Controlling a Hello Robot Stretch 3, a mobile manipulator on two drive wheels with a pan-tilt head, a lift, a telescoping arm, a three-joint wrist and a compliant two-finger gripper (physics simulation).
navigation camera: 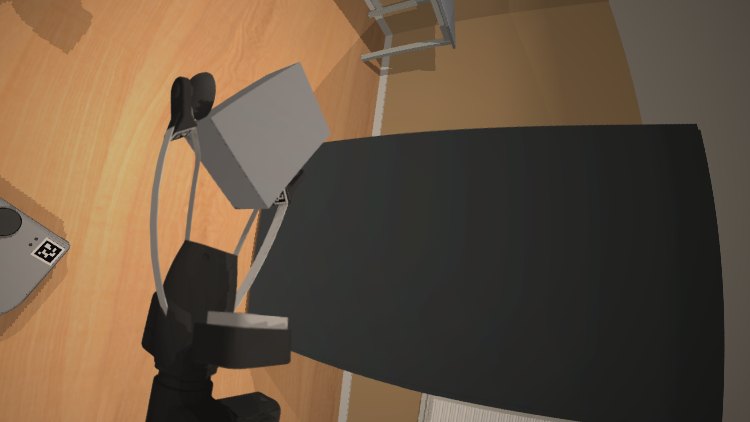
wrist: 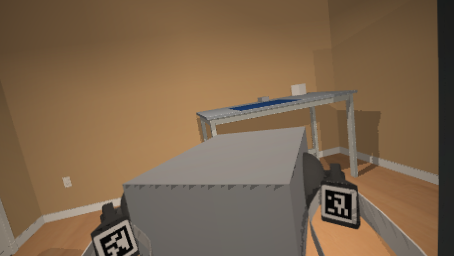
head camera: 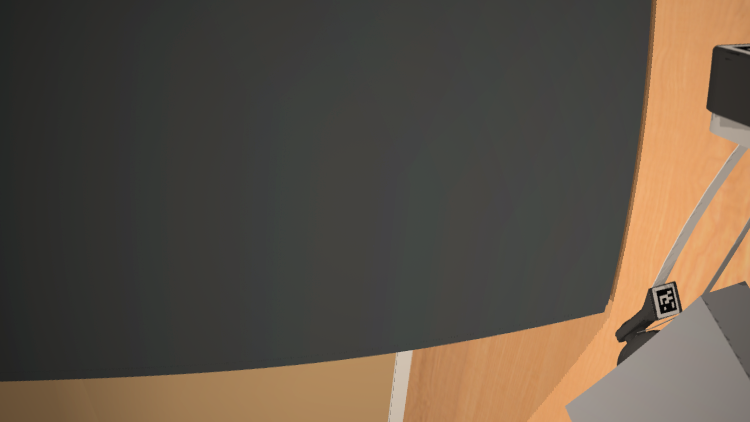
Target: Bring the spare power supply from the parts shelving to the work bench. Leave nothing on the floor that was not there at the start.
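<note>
My gripper (navigation camera: 246, 139) (wrist: 224, 186) is shut on a plain grey box, the power supply (head camera: 660, 367) (navigation camera: 272, 136) (wrist: 215, 160), and holds it above the floor, one finger on each side. In the head camera view the box is cut off at the lower right corner and hides part of the gripper. The work bench (navigation camera: 409, 48) (wrist: 352, 135) stands against the wall beyond the box in the wrist view, with a blue mat (wrist: 265, 105) on top. Part of it shows at the top of the navigation view. I cannot identify the parts shelving.
A large dark panel (head camera: 314, 183) (navigation camera: 498, 251) (wrist: 446, 125) stands close beside the gripper and box. On the bench are a white block (wrist: 298, 89) and a small grey block (wrist: 263, 99). My base (navigation camera: 18, 267) shows at the navigation view's left edge.
</note>
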